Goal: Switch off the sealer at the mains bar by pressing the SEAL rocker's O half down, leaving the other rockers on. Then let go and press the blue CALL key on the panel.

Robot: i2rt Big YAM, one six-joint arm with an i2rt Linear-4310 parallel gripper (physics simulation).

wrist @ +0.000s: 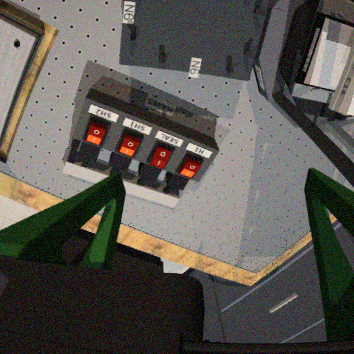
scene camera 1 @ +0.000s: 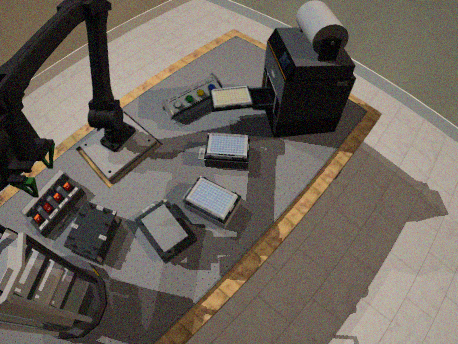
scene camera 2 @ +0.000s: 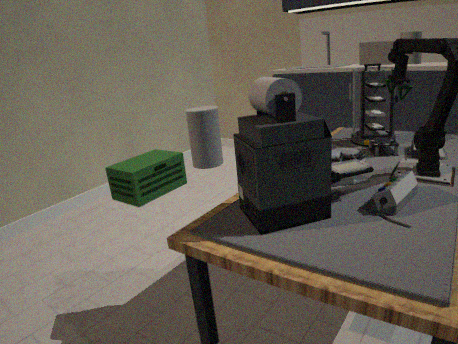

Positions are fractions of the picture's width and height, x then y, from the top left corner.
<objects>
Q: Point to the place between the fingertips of my gripper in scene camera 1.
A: At 0.09, 0.53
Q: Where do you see a green light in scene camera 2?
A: At 0.60, 0.55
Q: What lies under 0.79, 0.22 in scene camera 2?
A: A plate rack.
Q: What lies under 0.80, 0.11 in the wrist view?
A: A plate rack.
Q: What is my gripper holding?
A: Nothing.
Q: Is my gripper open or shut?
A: Open.
</objects>
